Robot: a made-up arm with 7 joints. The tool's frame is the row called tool. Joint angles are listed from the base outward.
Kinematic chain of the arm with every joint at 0, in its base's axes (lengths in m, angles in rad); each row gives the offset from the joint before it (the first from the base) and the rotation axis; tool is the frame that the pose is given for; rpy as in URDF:
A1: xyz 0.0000 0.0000 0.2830 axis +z
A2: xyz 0.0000 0.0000 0.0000 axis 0 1 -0.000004
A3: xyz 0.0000 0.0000 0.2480 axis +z
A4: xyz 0.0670 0.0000 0.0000 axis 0 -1 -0.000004
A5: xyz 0.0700 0.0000 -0.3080 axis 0 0.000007 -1
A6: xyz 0.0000 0.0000 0.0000 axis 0 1 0.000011
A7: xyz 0.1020 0.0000 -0.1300 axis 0 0.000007 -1
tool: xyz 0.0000 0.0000 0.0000 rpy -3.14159 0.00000 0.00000
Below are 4 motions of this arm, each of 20 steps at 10 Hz.
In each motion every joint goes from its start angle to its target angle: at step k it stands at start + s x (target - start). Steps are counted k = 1, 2, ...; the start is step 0. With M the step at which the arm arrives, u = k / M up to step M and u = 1 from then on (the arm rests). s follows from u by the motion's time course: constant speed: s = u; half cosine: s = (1 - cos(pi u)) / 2; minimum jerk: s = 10 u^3 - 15 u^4 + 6 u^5.
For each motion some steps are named. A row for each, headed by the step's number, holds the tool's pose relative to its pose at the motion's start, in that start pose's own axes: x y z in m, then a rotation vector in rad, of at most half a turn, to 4 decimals.
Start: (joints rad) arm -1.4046 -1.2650 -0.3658 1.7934 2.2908 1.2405 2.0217
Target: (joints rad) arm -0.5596 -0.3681 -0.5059 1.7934 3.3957 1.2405 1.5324
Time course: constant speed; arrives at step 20
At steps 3, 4, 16, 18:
3: 0.0114 -0.0886 -0.0543 0.0327 -0.2074 0.1200
4: 0.0206 -0.1169 -0.0724 0.0490 -0.2755 0.1585
16: 0.3091 -0.3443 -0.2392 0.4614 -0.9685 0.5843
18: 0.3790 -0.3534 -0.2518 0.5662 -1.0469 0.6508

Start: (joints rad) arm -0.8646 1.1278 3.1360 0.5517 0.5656 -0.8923 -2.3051
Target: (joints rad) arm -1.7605 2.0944 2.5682 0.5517 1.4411 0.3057 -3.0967
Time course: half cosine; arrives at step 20
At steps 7, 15, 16, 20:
7: -0.1280 0.0195 -0.0323 0.1307 -0.2305 -0.0140
15: -0.2169 0.0968 -0.1996 -0.1463 -0.1644 0.0974
16: -0.2123 0.1063 -0.2147 -0.2073 -0.1289 0.0866
20: -0.1988 0.1252 -0.2431 -0.3333 -0.0539 0.0514

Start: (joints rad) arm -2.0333 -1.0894 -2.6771 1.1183 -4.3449 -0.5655 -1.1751
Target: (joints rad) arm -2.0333 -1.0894 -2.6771 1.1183 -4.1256 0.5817 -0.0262
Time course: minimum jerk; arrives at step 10
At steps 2, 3, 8, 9, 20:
2: -0.0052 -0.0074 0.0065 0.0578 -0.0335 0.0775
3: -0.0147 -0.0221 0.0167 0.1578 -0.1025 0.2187
8: -0.0699 -0.1541 0.0209 0.6763 -0.9298 1.1857
9: -0.0715 -0.1625 0.0170 0.6938 -1.0007 1.2352
20: -0.0717 -0.1639 0.0162 0.6966 -1.0133 1.2436

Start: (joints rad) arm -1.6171 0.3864 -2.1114 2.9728 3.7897 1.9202 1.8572
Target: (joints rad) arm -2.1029 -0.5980 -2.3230 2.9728 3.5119 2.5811 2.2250
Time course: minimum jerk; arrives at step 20
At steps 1, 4, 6, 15, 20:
1: -0.0006 0.0002 0.0000 -0.0003 0.0015 -0.0004
4: -0.0271 0.0125 0.0028 -0.0163 0.0742 -0.0200
6: -0.0725 0.0378 0.0118 -0.0395 0.2140 -0.0494
15: -0.2389 0.2612 0.1744 0.0699 1.2658 -0.0559
20: -0.2410 0.2951 0.2045 0.1281 1.4098 -0.0388

